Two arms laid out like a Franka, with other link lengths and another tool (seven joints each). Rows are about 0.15 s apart.
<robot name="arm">
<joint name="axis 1" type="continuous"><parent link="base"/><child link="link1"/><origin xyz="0.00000 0.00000 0.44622" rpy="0.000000 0.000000 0.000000"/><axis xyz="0 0 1"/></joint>
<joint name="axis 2" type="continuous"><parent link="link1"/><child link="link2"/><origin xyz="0.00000 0.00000 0.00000" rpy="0.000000 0.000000 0.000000"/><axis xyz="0 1 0"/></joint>
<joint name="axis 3" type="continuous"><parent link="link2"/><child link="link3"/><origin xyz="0.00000 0.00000 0.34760" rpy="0.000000 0.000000 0.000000"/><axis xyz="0 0 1"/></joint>
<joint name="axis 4" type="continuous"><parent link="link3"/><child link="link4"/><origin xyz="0.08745 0.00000 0.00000" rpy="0.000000 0.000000 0.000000"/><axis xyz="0 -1 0"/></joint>
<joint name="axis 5" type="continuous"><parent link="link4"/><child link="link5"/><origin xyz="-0.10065 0.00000 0.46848" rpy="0.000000 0.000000 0.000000"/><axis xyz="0 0 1"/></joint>
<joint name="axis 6" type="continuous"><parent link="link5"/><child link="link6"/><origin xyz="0.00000 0.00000 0.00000" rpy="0.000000 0.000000 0.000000"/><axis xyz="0 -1 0"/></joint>
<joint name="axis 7" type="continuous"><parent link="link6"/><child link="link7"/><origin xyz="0.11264 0.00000 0.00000" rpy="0.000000 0.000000 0.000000"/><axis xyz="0 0 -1"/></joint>
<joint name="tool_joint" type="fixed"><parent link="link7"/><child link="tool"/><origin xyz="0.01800 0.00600 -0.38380" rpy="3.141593 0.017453 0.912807"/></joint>
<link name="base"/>
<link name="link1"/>
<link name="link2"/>
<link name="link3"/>
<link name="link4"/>
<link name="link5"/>
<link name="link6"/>
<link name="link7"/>
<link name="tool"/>
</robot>
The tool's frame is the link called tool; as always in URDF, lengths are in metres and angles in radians. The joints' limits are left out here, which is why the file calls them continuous.
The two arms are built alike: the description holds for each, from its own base.
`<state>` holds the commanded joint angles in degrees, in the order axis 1, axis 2, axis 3, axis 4, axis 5, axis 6, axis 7, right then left.
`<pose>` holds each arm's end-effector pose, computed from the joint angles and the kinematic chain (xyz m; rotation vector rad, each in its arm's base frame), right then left.
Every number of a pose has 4 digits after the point. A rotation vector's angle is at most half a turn.
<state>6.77 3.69 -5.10 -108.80 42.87 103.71 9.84 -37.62 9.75 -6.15 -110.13 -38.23 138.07 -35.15</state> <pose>0.6808 0.2543 0.3869 -2.3470 -0.6405 -0.1190 0.5526 -0.6548 0.3268 2.1384 1.4633 -0.5048</pose>
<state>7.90 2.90 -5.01 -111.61 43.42 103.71 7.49 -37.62 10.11 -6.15 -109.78 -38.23 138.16 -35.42</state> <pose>0.6570 0.2707 0.3710 -2.3173 -0.6893 -0.0909 0.5546 -0.6561 0.3260 2.1339 1.4689 -0.5059</pose>
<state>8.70 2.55 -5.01 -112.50 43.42 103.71 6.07 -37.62 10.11 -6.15 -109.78 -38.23 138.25 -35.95</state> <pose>0.6471 0.2798 0.3668 -2.3031 -0.7293 -0.0851 0.5551 -0.6561 0.3262 2.1267 1.4793 -0.5077</pose>
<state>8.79 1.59 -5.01 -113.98 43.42 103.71 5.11 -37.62 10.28 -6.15 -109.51 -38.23 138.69 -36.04</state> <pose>0.6371 0.2805 0.3639 -2.2951 -0.7456 -0.0818 0.5592 -0.6575 0.3283 2.1188 1.4794 -0.5012</pose>
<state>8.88 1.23 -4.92 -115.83 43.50 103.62 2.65 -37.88 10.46 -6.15 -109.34 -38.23 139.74 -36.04</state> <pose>0.6223 0.2828 0.3511 -2.2749 -0.7847 -0.0693 0.5635 -0.6612 0.3309 2.1088 1.4741 -0.4874</pose>
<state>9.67 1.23 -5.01 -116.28 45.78 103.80 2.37 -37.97 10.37 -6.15 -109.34 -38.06 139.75 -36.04</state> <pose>0.6202 0.2996 0.3554 -2.2434 -0.7702 -0.0787 0.5629 -0.6618 0.3320 2.1118 1.4699 -0.4844</pose>
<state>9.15 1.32 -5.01 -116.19 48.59 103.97 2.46 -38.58 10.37 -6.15 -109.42 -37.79 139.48 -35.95</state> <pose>0.6295 0.3052 0.3662 -2.2168 -0.7220 -0.1081 0.5539 -0.6666 0.3299 2.1300 1.4565 -0.4881</pose>
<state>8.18 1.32 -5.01 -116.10 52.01 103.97 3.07 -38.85 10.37 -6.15 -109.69 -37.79 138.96 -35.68</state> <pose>0.6419 0.3076 0.3809 -2.1857 -0.6500 -0.1402 0.5460 -0.6675 0.3250 2.1465 1.4504 -0.4978</pose>
